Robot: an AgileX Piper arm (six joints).
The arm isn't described. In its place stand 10 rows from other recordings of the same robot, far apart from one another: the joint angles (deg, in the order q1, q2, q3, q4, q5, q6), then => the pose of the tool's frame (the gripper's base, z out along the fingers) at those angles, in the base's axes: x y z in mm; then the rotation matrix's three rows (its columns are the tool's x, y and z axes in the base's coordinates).
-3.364 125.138 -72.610 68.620 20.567 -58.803 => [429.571 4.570 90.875], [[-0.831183 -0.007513 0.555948], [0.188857 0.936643 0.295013], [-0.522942 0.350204 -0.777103]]
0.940 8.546 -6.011 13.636 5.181 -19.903 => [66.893 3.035 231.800], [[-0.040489 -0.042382 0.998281], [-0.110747 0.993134 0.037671], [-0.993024 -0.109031 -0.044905]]
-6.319 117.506 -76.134 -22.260 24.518 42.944 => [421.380 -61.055 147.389], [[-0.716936 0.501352 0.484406], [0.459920 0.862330 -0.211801], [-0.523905 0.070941 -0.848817]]
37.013 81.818 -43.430 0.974 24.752 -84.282 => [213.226 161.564 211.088], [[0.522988 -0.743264 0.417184], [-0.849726 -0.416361 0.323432], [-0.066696 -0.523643 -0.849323]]
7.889 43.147 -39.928 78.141 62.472 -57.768 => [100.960 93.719 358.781], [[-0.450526 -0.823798 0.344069], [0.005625 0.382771 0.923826], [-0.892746 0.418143 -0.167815]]
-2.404 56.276 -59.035 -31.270 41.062 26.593 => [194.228 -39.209 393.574], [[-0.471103 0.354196 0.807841], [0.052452 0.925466 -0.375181], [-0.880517 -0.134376 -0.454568]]
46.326 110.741 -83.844 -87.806 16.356 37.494 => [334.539 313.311 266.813], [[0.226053 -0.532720 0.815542], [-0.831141 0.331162 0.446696], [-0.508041 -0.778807 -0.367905]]
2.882 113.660 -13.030 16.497 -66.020 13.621 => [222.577 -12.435 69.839], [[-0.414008 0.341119 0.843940], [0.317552 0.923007 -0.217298], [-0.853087 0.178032 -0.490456]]
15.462 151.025 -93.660 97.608 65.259 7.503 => [429.409 203.775 17.380], [[-0.494202 0.863797 0.098073], [0.272087 0.046543 0.961146], [0.825671 0.501685 -0.258029]]
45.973 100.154 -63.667 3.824 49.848 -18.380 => [223.850 238.260 192.106], [[-0.462291 -0.884068 0.068629], [-0.872232 0.467307 0.144346], [-0.159683 0.006869 -0.987144]]
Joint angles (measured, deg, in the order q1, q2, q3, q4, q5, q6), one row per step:
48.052 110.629 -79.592 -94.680 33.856 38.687
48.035 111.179 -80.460 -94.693 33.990 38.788
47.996 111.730 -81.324 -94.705 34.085 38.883
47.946 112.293 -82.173 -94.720 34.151 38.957
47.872 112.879 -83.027 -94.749 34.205 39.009
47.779 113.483 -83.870 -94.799 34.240 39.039
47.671 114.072 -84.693 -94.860 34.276 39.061
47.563 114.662 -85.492 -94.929 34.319 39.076
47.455 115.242 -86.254 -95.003 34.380 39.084
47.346 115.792 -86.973 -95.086 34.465 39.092
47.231 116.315 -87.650 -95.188 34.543 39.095
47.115 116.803 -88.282 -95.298 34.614 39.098
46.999 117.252 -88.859 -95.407 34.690 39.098
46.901 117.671 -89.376 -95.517 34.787 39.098
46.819 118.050 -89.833 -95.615 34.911 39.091
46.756 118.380 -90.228 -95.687 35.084 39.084
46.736 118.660 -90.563 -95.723 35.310 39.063
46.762 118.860 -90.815 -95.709 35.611 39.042
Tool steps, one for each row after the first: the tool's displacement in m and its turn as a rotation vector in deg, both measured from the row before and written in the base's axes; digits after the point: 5 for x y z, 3 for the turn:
0.00220 0.00199 0.00045 0.291 -0.252 -0.164
0.00228 0.00189 0.00039 0.292 -0.234 -0.149
0.00231 0.00185 0.00018 0.257 -0.212 -0.126
0.00246 0.00175 0.00001 0.218 -0.209 -0.127
0.00256 0.00167 -0.00021 0.167 -0.201 -0.113
0.00259 0.00150 -0.00021 0.149 -0.207 -0.122
0.00255 0.00144 -0.00036 0.117 -0.200 -0.123
0.00249 0.00132 -0.00049 0.083 -0.193 -0.136
0.00240 0.00115 -0.00048 0.063 -0.199 -0.155
0.00233 0.00101 -0.00050 0.037 -0.200 -0.146
0.00222 0.00087 -0.00047 0.025 -0.196 -0.138
0.00209 0.00071 -0.00046 0.010 -0.187 -0.142
0.00188 0.00065 -0.00054 -0.017 -0.175 -0.143
0.00166 0.00055 -0.00054 -0.036 -0.164 -0.155
0.00142 0.00042 -0.00047 -0.039 -0.155 -0.191
0.00104 0.00044 -0.00039 -0.047 -0.145 -0.207
0.00058 0.00037 -0.00018 -0.032 -0.136 -0.249

